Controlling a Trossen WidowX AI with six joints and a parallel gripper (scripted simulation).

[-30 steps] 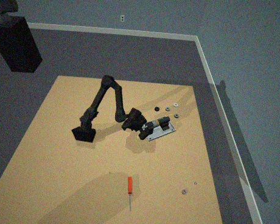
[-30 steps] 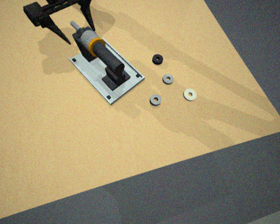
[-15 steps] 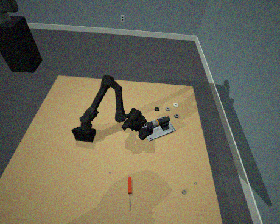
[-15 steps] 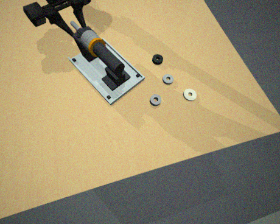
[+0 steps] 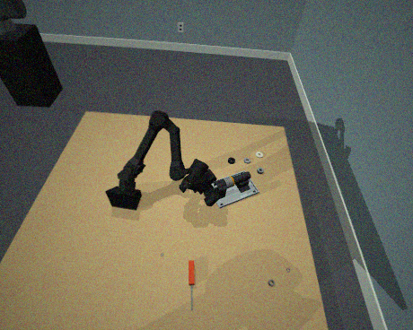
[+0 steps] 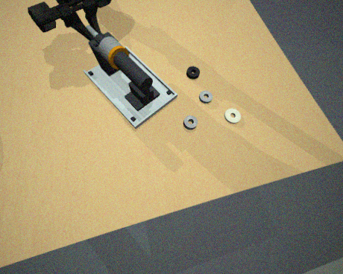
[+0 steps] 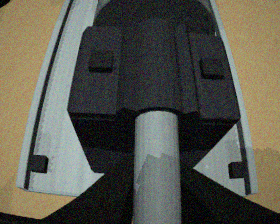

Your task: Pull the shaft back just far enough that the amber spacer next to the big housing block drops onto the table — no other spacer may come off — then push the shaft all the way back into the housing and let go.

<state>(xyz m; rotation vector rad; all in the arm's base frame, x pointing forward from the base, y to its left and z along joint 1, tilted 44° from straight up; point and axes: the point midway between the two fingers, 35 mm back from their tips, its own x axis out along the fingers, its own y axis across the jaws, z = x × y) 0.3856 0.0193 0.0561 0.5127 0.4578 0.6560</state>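
The grey shaft is 40 mm ahead of my gripper tip, 20 mm to the left of it and 20 mm above it. From my gripper tip the other things lie so: amber spacer (80 mm ahead, 40 mm to the left, 20 mm above).
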